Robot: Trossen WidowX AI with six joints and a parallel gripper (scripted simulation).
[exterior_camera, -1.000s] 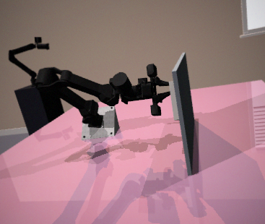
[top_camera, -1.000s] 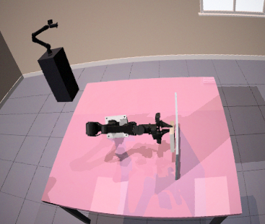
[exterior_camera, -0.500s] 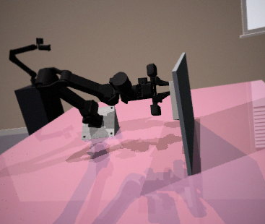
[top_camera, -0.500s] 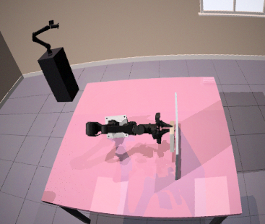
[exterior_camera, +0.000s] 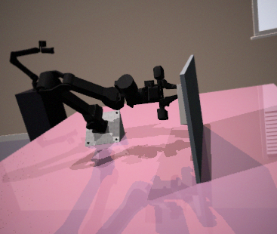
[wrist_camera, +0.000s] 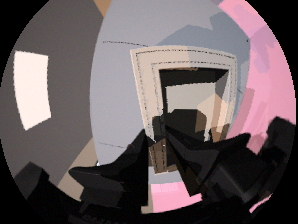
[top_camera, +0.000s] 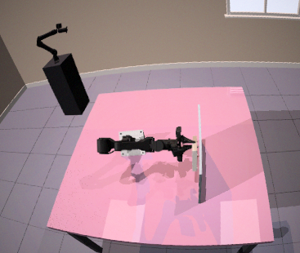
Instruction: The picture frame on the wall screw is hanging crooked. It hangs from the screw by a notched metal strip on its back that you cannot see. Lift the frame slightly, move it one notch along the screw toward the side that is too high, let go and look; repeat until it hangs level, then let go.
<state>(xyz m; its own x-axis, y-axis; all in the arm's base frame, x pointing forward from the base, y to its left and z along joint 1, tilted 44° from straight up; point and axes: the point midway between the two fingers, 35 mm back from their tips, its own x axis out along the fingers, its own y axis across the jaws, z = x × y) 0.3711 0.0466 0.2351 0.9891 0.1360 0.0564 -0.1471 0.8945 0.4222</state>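
Now: gripper tip 2 cm to the left of the picture frame and 5 cm above it. From my gripper tip the other things lie so: thin wall panel: 2 cm ahead, 2 cm to the right, 6 cm below.
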